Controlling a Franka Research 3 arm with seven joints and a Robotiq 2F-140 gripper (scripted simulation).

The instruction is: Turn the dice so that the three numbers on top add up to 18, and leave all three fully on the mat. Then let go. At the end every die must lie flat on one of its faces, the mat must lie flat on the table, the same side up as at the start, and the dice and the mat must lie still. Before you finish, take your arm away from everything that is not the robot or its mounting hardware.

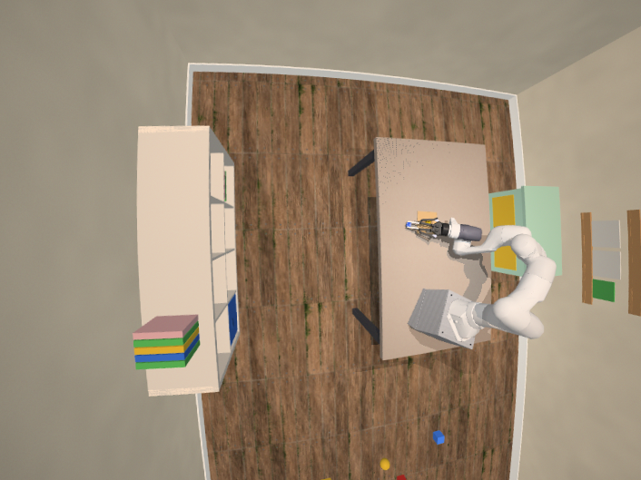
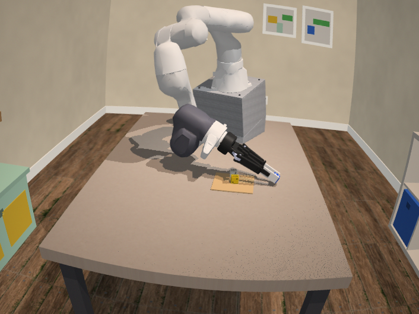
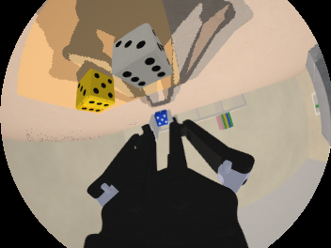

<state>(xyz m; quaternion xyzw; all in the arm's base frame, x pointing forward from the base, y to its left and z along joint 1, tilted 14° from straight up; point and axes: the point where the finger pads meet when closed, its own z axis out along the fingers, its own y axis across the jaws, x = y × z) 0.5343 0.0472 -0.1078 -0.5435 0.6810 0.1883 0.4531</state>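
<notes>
Right now my hand is 10 mm short of the blue die, 20 mm to the right of it and 10 mm above it. The rest, counted from my hand: white die (60 mm behind, 120 mm to the right, 30 mm below); then yellow die (10 mm behind, 120 mm to the right, 30 mm below); then mat (10 mm behind, 120 mm to the right, 40 mm below).
</notes>
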